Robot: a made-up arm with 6 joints.
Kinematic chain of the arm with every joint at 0, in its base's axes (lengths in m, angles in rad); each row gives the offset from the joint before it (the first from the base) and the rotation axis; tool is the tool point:
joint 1: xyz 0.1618 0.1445 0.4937 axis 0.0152 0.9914 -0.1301
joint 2: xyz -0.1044 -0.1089 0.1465 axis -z
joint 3: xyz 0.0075 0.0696 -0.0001 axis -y
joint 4: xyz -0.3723 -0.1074 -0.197 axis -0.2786 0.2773 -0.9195
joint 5: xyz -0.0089 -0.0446 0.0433 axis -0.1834 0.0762 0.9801
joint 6: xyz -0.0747 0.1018 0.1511 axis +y
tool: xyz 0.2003 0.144 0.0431
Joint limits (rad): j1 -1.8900..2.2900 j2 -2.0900..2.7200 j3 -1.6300..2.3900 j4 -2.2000..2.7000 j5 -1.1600..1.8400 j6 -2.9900..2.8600
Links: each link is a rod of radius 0.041 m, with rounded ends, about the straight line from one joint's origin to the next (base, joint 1, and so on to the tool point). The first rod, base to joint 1, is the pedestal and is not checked.
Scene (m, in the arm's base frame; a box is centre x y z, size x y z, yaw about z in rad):
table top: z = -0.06
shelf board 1: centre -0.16 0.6 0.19 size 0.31 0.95 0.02 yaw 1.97
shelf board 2: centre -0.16 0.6 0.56 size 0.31 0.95 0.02 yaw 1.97
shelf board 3: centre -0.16 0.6 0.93 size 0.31 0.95 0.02 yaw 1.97
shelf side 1: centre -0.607 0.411 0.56 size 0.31 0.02 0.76 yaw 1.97
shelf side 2: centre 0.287 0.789 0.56 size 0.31 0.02 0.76 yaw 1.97
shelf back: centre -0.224 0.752 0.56 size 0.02 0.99 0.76 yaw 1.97
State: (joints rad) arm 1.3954 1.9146 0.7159 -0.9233 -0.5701 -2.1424
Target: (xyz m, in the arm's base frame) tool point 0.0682 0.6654 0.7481
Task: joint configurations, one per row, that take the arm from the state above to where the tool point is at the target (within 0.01 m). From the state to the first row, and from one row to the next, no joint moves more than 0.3 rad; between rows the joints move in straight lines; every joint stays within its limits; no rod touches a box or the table.
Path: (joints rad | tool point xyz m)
1: 1.3917 1.8663 0.8305 -0.6887 -0.7667 -2.0602 | 0.0849 0.5306 0.3354
2: 1.3881 1.8181 0.9451 -0.4540 -0.9634 -1.9779 | 0.1229 0.4424 0.3359
3: 1.3844 1.7698 1.0596 -0.2194 -1.1600 -1.8957 | 0.1647 0.3706 0.3759
4: 1.5191 1.5567 1.1095 -0.3479 -1.1502 -1.6102 | 0.1409 0.4313 0.5070
5: 1.6539 1.3437 1.1593 -0.4763 -1.1405 -1.3247 | 0.1525 0.4274 0.6439
6: 1.7886 1.1306 1.2091 -0.6048 -1.1307 -1.0392 | 0.1927 0.3702 0.7481
7: 1.7303 1.2131 1.0726 -0.7408 -0.9811 -1.2928 | 0.1577 0.4630 0.7252
8: 1.6720 1.2955 0.9360 -0.8768 -0.8315 -1.5465 | 0.1224 0.5453 0.7183
9: 1.6136 1.3780 0.7994 -1.0128 -0.6820 -1.8001 | 0.0920 0.6141 0.7274
10: 1.5553 1.4605 0.6629 -1.1488 -0.5324 -2.0537 | 0.0682 0.6654 0.7481

